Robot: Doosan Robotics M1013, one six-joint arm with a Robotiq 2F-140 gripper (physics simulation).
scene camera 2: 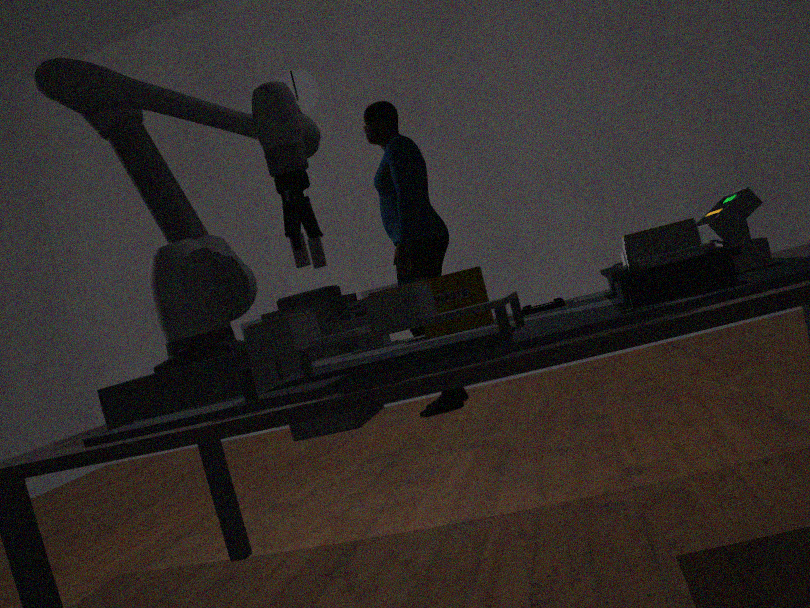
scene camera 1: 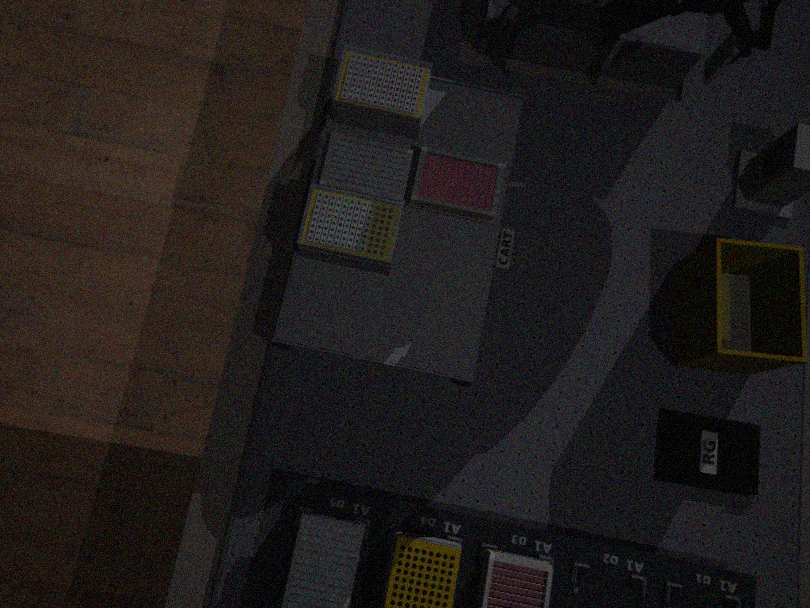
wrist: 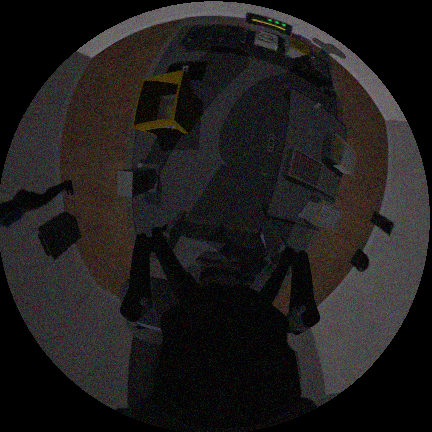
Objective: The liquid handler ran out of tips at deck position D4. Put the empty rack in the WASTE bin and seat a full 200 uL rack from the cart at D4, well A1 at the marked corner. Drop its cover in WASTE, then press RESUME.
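Frame: origin at the arm's base, x ahead, y left, z up, level; centimetres.
Seen in the pictures: gripper, fingertip midpoint: (scene camera 2: 312, 266) (scene camera 1: 655, 67) (wrist: 224, 223); arm's base, origin of the base link: (scene camera 2: 205, 359) (wrist: 219, 275).
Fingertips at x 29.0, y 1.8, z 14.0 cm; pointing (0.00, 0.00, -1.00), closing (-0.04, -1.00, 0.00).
Observation:
Offsets run from my fingertips to a thing's middle. "pt": to the spot under its first point.
My gripper (scene camera 2: 309, 261) (wrist: 224, 223) is open and empty, high above the table. An empty yellow rack @(dx +68.0, dy -25.4, dz -13.6 cm) (scene camera 1: 425, 572) is at D4, its lower end cut off in scene camera 1. On the cart @(dx +16.9, dy -30.7, dz -18.9 cm) (scene camera 1: 386, 314) (wrist: 242, 197) stand a filled yellow-edged rack @(dx +0.0, dy -35.3, dz -10.4 cm) (scene camera 1: 382, 83), a partly filled yellow-edged rack @(dx +21.4, dy -38.0, dz -10.4 cm) (scene camera 1: 346, 222), a grey-white rack @(dx +10.7, dy -36.7, dz -15.5 cm) (scene camera 1: 366, 163) and a red rack @(dx +12.4, dy -23.3, dz -14.6 cm) (scene camera 1: 457, 181) (wrist: 304, 166). Covers are hard to make out. The yellow WASTE bin @(dx +27.5, dy +17.8, dz -15.5 cm) (scene camera 1: 760, 356) (scene camera 2: 461, 286) (wrist: 178, 100) stands apart from the cart. A lit panel @(pt dx +83.5, dy -22.5, dz -9.2 cm) (scene camera 2: 729, 201) (wrist: 270, 23) stands by the deck; RESUME is not readable.
A grey-white rack @(dx +66.5, dy -37.7, dz -15.9 cm) (scene camera 1: 323, 556) is at D5 and a red rack @(pt dx +66.5, dy -12.4, dz -15.1 cm) (scene camera 1: 518, 582) at D3. A black RG block @(dx +47.7, dy +16.4, dz -21.5 cm) (scene camera 1: 680, 451) lies between bin and deck. A pale device @(dx +4.8, dy +26.9, dz -15.7 cm) (scene camera 1: 775, 170) stands beyond the bin. A person (scene camera 2: 408, 189) stands behind the table.

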